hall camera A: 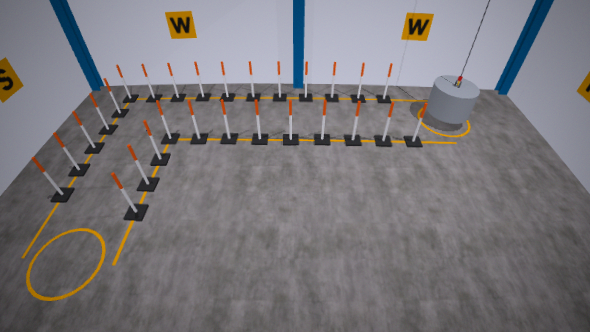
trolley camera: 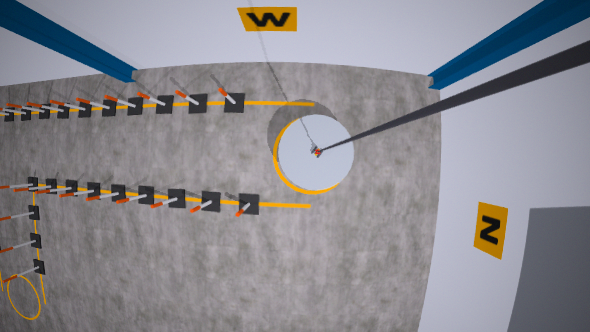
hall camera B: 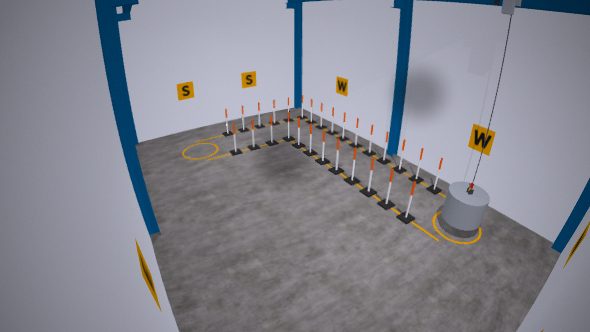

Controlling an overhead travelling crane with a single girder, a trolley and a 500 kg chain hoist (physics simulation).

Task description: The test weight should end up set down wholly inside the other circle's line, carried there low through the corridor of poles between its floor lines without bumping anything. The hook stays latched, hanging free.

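Note:
The grey test weight (hall camera A: 452,105) (hall camera B: 465,212) (trolley camera: 297,167) hangs upright a little above the floor, over the near part of its yellow circle (hall camera A: 450,135) (hall camera B: 462,242) (trolley camera: 311,192), with its shadow on the floor below. My hook (hall camera A: 458,81) (hall camera B: 470,188) (trolley camera: 316,150) is at the centre of its top, shut on the weight; the latch is too small to make out. The other circle (hall camera A: 52,299) (hall camera B: 199,159) (trolley camera: 31,319) lies bare at the corridor's far end. The corridor's two floor lines (hall camera A: 442,143) (hall camera B: 425,231) (trolley camera: 290,205) turn one corner between the circles.
Orange-and-white poles on black bases line both sides. The nearest are an inner-row pole (hall camera A: 419,123) (hall camera B: 410,198) (trolley camera: 243,208) and a wall-side pole (hall camera A: 387,82) (hall camera B: 438,175) (trolley camera: 227,96), both apart from the weight in the trolley view. A blue column (hall camera A: 298,45) (hall camera B: 401,85) stands at the W wall.

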